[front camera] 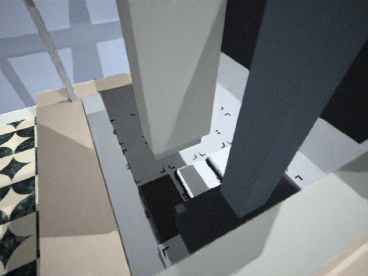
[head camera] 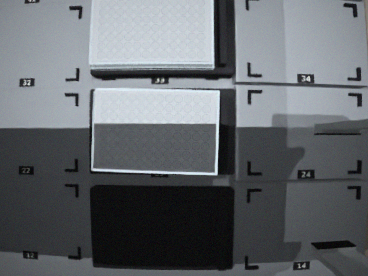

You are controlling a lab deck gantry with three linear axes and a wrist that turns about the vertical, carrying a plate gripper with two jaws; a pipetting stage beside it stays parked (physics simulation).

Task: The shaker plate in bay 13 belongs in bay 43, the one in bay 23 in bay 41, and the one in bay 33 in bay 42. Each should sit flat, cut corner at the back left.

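Seen in the pictures: gripper, fingertip midpoint: [head camera: 332, 189]; robot's base, link origin: [front camera: 111, 121].
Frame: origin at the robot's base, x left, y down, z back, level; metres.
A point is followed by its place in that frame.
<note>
The black shaker [front camera: 159, 205] @[x 0.030, y -0.024, z -0.396 m] [head camera: 161, 227] @[x 0.050, y -0.024, z -0.396 m] in bay 13 shows no plate on it. The clear-white plate [front camera: 199, 175] @[x 0.156, y -0.036, z -0.373 m] [head camera: 156, 107] @[x 0.174, y -0.037, z -0.393 m] in bay 23 lies on its dark shaker, half in shadow. The plate [front camera: 218, 161] @[x 0.228, y -0.037, z -0.357 m] [head camera: 152, 32] @[x 0.249, y -0.037, z -0.388 m] in bay 33 lies on its shaker, cut off by the top of the head view. Cut corners are too small to tell. Bay 43 does not show in the head view. My gripper [head camera: 335, 189] @[x 0.100, y -0.065, z -0.550 m] is open and empty, its two jaws apart at the right over bays 24 and 14. In the front view its dark body hides its jaws.
A wide pale column [front camera: 175, 75] @[x 0.061, y -0.391, z -0.448 m] and a blue column [front camera: 285, 100] @[x 0.080, y -0.428, z -0.565 m] hide much of the deck in the front view. Bays 32, 22 and 12 are left of the shakers, bays 34, 24 and 14 right. A tan border [front camera: 70, 175] @[x -0.164, y 0.010, z -0.173 m] runs along the deck's left side.
</note>
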